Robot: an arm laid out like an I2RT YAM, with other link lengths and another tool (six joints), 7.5 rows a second.
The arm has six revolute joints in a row. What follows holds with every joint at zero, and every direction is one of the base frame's.
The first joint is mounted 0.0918 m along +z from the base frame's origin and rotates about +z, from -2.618 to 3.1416 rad.
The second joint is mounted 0.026 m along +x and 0.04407 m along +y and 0.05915 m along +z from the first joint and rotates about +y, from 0 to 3.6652 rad.
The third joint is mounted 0.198 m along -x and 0.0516 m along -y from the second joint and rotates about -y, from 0 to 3.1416 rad.
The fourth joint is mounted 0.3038 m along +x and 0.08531 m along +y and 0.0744 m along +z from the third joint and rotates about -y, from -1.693 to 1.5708 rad.
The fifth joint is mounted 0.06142 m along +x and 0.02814 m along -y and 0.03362 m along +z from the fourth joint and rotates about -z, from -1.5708 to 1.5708 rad.
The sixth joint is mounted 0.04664 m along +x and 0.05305 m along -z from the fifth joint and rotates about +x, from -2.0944 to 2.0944 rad.
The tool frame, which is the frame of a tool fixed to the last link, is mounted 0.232 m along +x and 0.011 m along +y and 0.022 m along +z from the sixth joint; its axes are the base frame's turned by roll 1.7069, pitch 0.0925 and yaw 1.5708 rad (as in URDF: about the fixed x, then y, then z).
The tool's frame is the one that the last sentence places.
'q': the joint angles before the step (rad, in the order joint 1, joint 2, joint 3, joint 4, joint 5, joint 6). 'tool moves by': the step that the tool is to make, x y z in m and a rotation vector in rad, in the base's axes. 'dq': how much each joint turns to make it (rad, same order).
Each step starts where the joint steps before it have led.
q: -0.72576, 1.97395, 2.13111, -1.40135, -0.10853, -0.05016
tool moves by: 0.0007, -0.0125, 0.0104, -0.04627, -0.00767, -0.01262
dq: 0.00003, -0.00041, 0.02487, 0.01135, 0.03206, 0.00193
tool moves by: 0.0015, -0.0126, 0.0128, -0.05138, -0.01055, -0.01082
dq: 0.00189, -0.00008, 0.02916, 0.01272, 0.03394, -0.00001
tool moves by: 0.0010, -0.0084, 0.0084, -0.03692, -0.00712, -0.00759
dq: 0.00257, -0.00416, 0.01144, 0.01416, 0.02513, -0.00009
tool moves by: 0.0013, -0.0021, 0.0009, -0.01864, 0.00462, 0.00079
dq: 0.00848, 0.00023, -0.00021, 0.00920, 0.01874, -0.00031
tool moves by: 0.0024, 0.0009, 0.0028, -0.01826, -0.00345, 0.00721
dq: 0.01035, -0.01534, -0.01683, 0.01599, 0.01184, -0.00224
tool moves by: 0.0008, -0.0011, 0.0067, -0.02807, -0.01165, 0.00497
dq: 0.00591, -0.03498, -0.03464, 0.02676, 0.01288, -0.00552
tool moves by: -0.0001, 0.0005, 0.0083, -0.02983, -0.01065, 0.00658
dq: 0.00816, -0.03963, -0.03487, 0.02269, 0.01495, -0.00635
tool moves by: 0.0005, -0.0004, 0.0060, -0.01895, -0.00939, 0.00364
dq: 0.00384, -0.02175, -0.01662, 0.01433, 0.00765, -0.00417
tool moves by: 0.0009, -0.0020, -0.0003, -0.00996, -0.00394, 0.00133
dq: 0.00000, -0.01093, -0.02010, 0.01871, 0.00381, -0.00382
